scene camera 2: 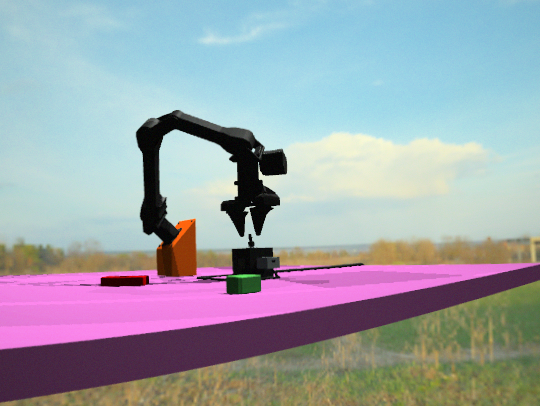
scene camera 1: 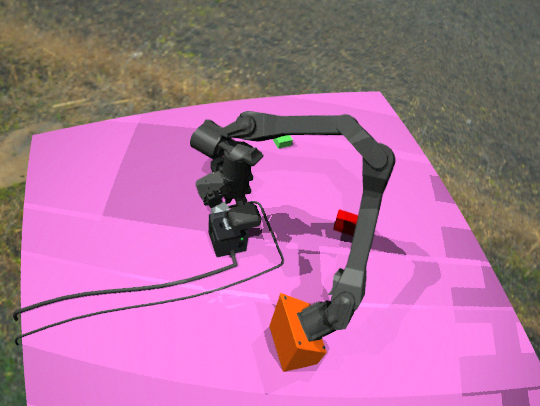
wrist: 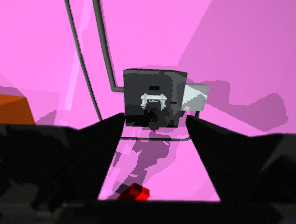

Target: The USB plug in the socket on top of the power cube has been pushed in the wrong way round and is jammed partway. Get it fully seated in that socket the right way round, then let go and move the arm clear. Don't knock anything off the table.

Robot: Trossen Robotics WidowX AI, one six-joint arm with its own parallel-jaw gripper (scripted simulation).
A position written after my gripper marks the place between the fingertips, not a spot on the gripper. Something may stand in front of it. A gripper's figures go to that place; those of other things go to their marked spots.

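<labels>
My gripper (scene camera 2: 249, 236) is 1100 mm from the lens, and then there's a black power cube (scene camera 2: 244, 261), which is 1080 mm from the lens.
</labels>
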